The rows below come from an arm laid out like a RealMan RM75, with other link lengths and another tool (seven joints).
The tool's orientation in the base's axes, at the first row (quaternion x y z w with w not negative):
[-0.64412, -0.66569, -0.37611, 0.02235]
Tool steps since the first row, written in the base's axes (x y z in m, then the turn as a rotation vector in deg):
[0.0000, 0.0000, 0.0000, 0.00, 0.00, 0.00]
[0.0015, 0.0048, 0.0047, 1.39, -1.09, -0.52]
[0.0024, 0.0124, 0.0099, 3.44, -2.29, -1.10]
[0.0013, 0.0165, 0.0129, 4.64, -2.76, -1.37]
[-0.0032, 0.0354, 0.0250, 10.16, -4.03, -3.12]
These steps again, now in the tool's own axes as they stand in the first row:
[0.0000, 0.0000, 0.0000, 0.00, 0.00, 0.00]
[0.0062, 0.0030, -0.0001, -1.42, 1.09, 0.43]
[0.0151, 0.0054, 0.0006, -3.07, 2.75, 1.14]
[0.0203, 0.0054, 0.0001, -3.81, 3.72, 1.63]
[0.0432, 0.0050, -0.0006, -6.71, 7.87, 4.72]

